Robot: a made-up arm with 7 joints. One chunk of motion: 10 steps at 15 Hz.
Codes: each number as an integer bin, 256 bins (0 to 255) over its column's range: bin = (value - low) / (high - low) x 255, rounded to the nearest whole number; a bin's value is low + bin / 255 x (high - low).
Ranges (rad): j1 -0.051..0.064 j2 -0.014..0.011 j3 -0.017..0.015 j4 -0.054..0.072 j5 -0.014..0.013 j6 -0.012..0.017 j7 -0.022..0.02
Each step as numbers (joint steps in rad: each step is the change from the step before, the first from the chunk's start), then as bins.
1 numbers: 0.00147 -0.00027 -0.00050 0.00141 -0.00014 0.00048 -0.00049
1 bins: 116 140 131 112 131 110 131
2 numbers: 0.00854 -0.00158 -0.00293 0.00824 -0.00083 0.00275 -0.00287
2 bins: 132 127 112 126 124 130 116
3 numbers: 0.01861 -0.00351 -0.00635 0.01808 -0.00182 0.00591 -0.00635
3 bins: 154 107 85 146 115 157 95
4 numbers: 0.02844 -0.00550 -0.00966 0.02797 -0.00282 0.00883 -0.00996
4 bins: 176 87 58 166 106 183 73
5 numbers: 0.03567 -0.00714 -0.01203 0.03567 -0.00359 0.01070 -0.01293
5 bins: 192 70 40 181 98 200 55
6 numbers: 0.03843 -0.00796 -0.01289 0.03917 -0.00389 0.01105 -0.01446
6 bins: 198 62 33 189 95 203 46
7 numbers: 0.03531 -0.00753 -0.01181 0.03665 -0.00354 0.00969 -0.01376
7 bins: 191 66 41 183 99 191 50
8 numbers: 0.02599 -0.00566 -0.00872 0.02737 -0.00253 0.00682 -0.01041
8 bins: 171 85 66 165 108 165 70
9 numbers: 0.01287 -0.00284 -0.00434 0.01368 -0.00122 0.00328 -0.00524
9 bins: 142 114 101 137 121 134 102
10 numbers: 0.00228 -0.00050 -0.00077 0.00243 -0.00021 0.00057 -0.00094
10 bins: 118 138 129 114 130 111 128
